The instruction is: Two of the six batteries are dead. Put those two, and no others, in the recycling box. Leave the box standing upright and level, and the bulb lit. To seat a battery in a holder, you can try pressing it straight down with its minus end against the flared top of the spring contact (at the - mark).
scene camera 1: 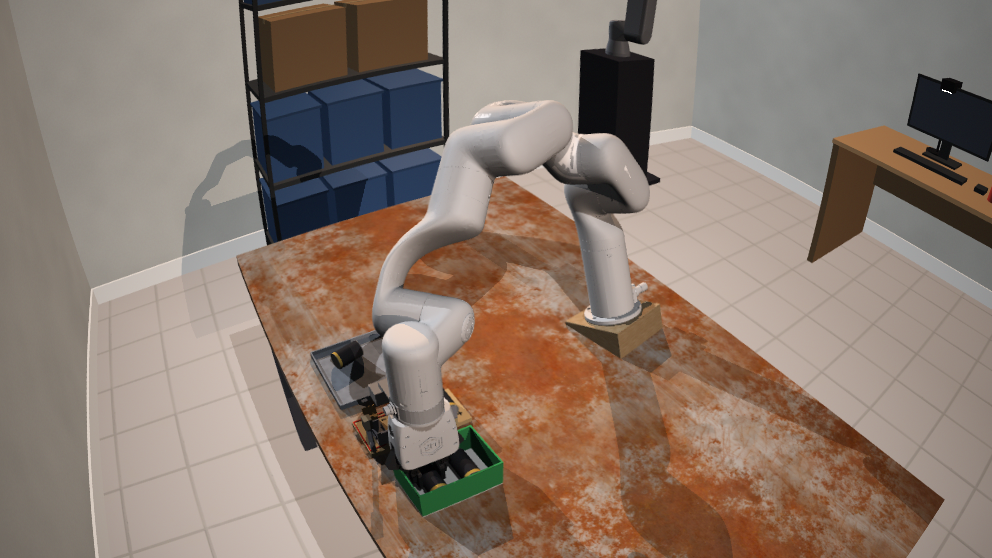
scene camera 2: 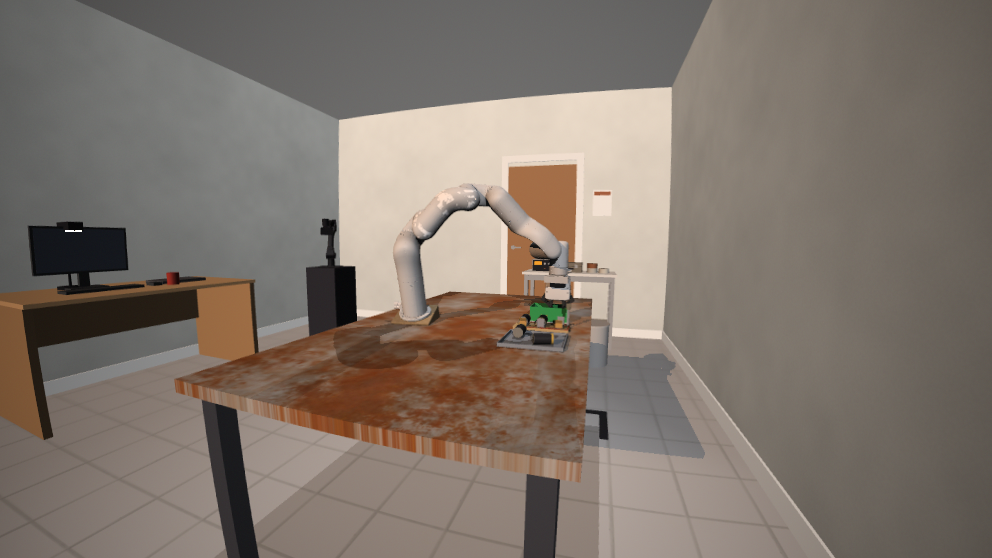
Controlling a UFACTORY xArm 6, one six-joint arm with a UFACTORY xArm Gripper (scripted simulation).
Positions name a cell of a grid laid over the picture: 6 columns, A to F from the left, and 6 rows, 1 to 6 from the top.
grey tray: scene camera 1 C5; scene camera 2 D4
